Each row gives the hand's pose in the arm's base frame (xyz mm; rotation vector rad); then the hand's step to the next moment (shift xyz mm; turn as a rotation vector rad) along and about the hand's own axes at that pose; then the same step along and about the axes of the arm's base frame.
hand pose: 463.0 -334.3 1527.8 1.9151 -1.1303 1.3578
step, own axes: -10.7 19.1 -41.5 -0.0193 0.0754 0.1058
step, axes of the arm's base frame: -38.3 26.8 3.9 -0.0157 -0.1163 -0.0589
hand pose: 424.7 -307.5 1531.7 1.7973 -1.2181 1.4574
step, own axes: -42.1 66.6 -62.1 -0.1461 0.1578 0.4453
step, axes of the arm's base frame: -88.9 34.2 -31.4 0.0730 -0.3957 -0.2875
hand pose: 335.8 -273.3 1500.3 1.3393 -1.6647 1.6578
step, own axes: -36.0 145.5 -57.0 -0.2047 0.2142 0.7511
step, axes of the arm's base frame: -124.7 37.8 -93.5 0.1485 -0.6713 -0.4234
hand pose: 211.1 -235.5 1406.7 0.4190 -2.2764 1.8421
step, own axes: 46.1 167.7 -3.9 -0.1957 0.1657 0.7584
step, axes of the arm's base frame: -98.9 31.1 -139.7 0.1562 -0.6886 -0.3773
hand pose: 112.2 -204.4 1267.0 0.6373 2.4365 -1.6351
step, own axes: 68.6 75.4 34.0 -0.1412 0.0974 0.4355
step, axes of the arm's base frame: -34.3 11.6 -101.2 0.1167 -0.4024 -0.2087
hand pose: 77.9 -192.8 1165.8 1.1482 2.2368 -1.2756
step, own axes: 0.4 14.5 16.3 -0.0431 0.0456 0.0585
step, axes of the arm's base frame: 9.2 -9.3 -17.5 0.0559 -0.0567 -0.0319
